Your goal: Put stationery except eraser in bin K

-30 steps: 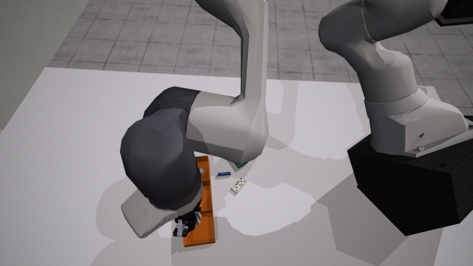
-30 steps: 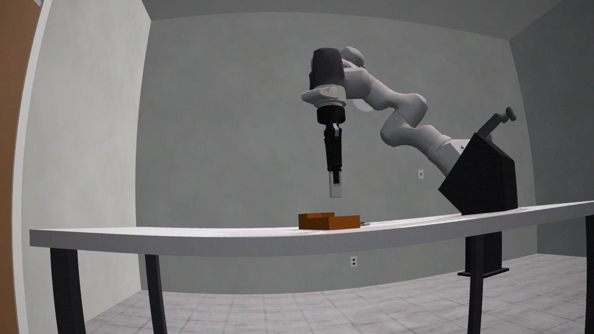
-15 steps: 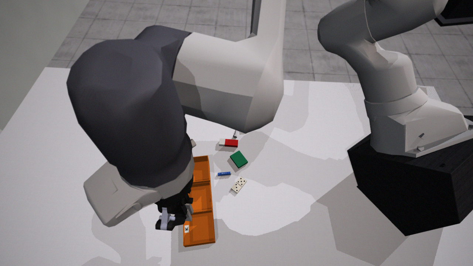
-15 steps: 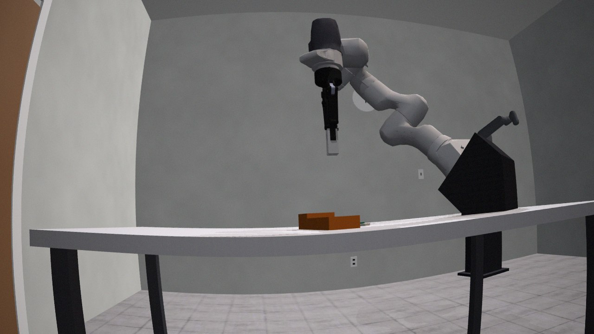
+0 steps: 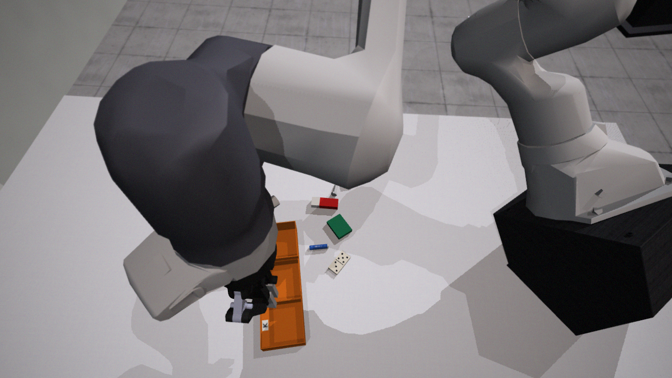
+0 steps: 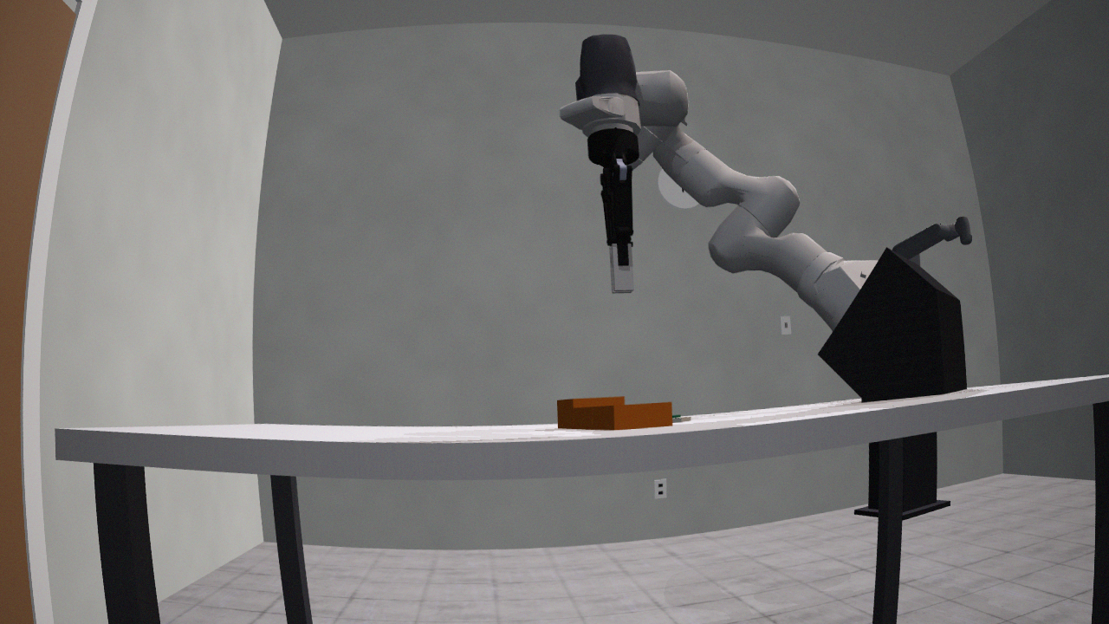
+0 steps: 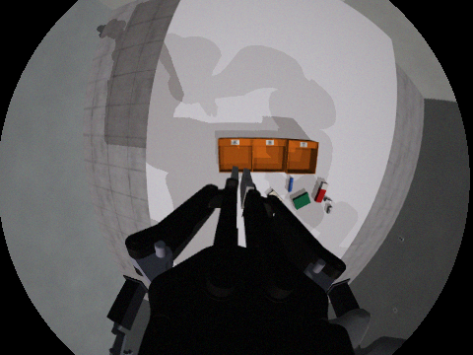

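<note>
The green pad lies 140 mm behind my hand, 200 mm to the right of it and 220 mm below it. Round my hand: white domino 130 mm behind, 110 mm to the right, 220 mm below; tray 80 mm to the right, 200 mm below; small blue pen-like stick 90 mm behind, 150 mm to the right, 220 mm below.
</note>
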